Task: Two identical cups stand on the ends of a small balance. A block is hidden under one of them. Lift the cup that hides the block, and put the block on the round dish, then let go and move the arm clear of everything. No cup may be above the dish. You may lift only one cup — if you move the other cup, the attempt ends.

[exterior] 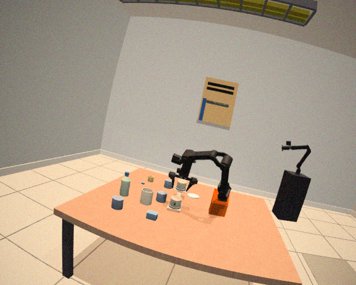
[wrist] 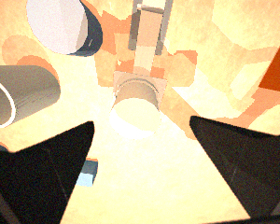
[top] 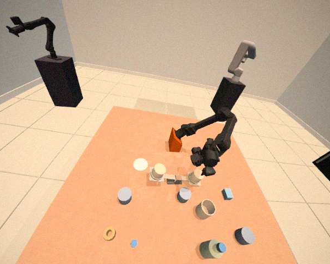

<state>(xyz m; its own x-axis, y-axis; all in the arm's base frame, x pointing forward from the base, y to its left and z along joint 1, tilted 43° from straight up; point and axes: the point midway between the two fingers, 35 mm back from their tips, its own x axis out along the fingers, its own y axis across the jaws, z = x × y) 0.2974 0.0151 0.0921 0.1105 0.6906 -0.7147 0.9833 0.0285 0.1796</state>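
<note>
Now: gripper tip 10 mm short of the pale block, 20 mm to the right of it and 100 mm above it. The rest, counted from my gripper tip: green bottle 360 mm ahead, 20 mm to the right, 30 mm below; white round dish 120 mm behind, 340 mm to the right, 140 mm below; blue block 120 mm ahead, 220 mm to the left, 120 mm below.
</note>
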